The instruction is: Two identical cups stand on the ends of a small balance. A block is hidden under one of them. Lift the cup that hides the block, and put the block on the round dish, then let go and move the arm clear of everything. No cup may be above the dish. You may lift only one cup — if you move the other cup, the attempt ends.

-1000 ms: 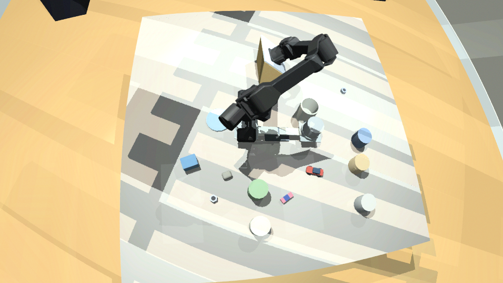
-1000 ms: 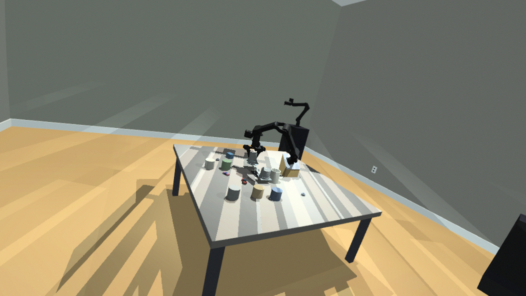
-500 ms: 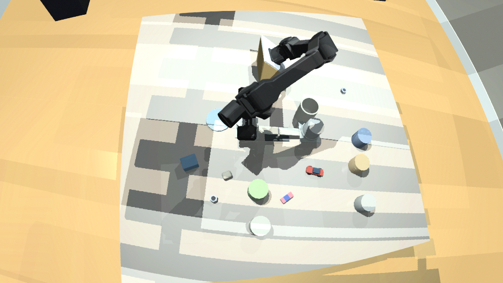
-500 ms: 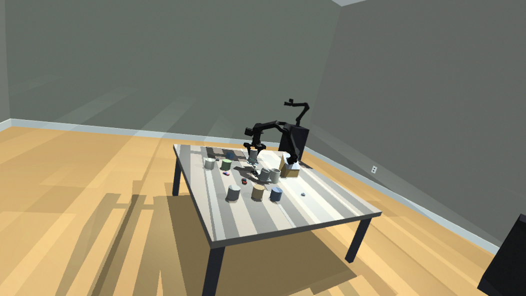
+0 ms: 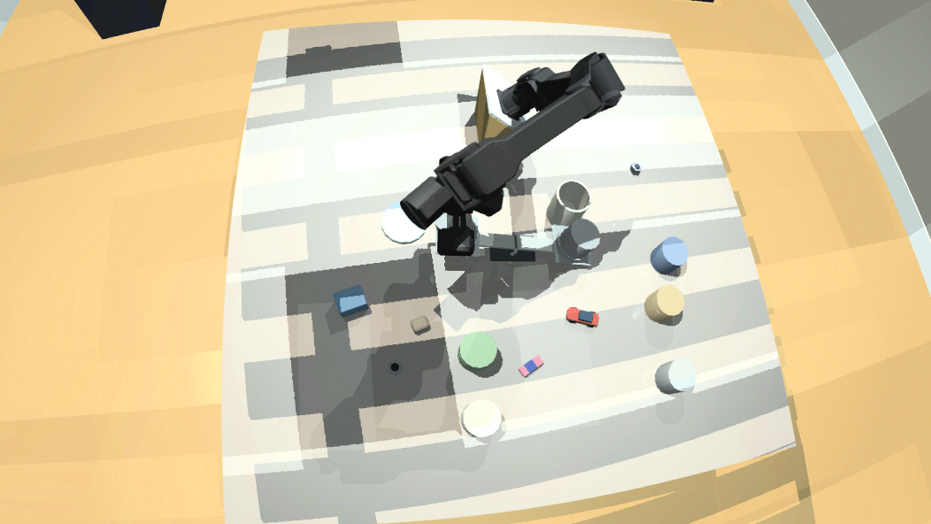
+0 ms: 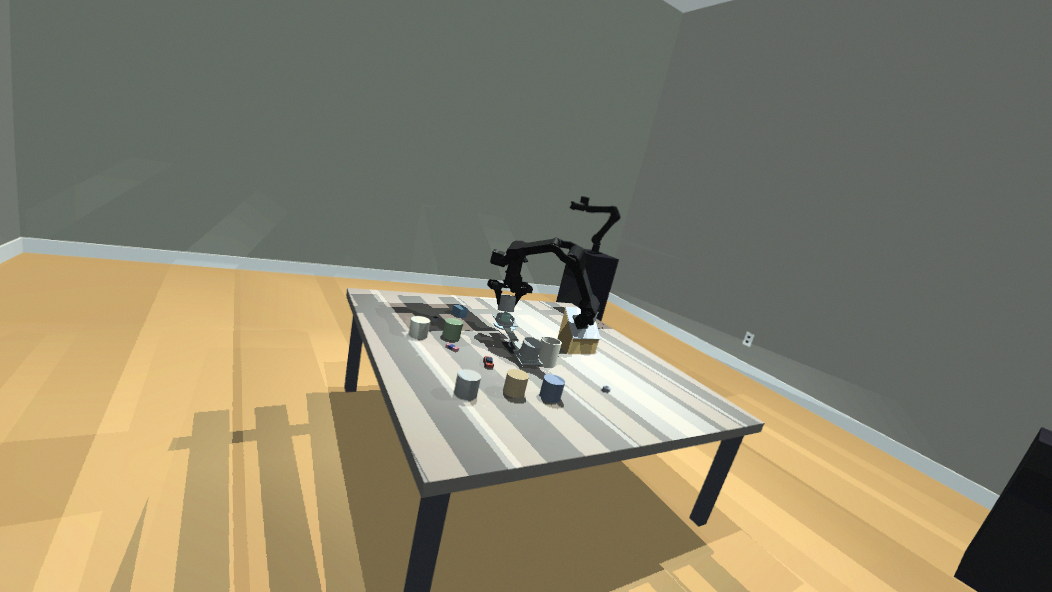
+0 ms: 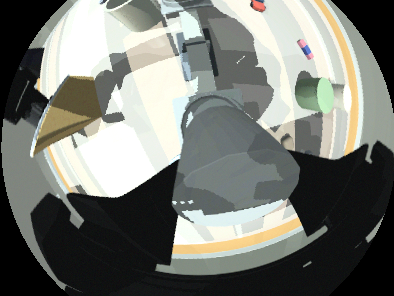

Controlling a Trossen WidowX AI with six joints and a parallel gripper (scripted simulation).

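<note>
My gripper tip is now 40 mm above the teal block and 20 mm to the right of it. The rest, counted from my gripper tip: pebble 160 mm ahead, 120 mm below, 90 mm to the right; green cup 240 mm ahead, 90 mm below, 10 mm to the right; round pale-blue dish 130 mm below, 90 mm to the right, 80 mm behind.
</note>
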